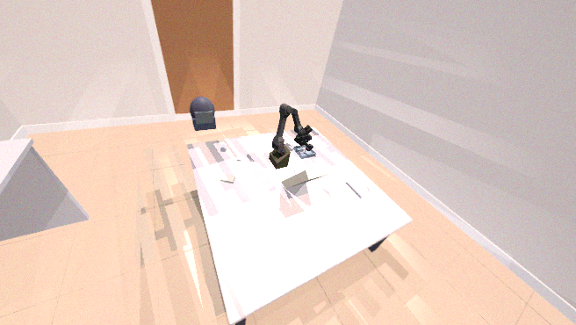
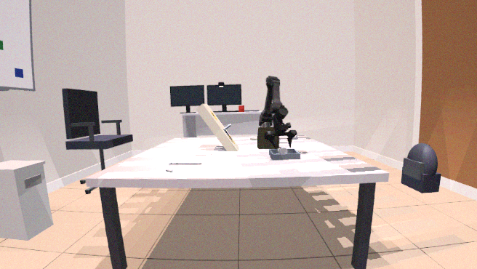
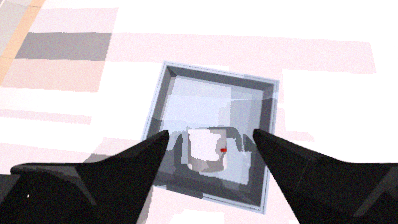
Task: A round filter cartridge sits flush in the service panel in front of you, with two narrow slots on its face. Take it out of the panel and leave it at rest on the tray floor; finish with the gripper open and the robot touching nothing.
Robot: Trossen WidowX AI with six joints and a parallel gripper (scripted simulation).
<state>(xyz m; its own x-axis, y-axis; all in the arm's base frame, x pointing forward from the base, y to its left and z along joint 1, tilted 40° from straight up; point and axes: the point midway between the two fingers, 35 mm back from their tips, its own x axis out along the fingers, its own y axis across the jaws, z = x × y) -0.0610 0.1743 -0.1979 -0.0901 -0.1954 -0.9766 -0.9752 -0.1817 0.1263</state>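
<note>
Now: the round filter cartridge 2 cm to the right of my gripper tip and 2 cm below it. The rest, counted from my gripper tip: grey tray: 4 cm below; beige service panel: 39 cm ahead, 28 cm to the right, 10 cm above.
</note>
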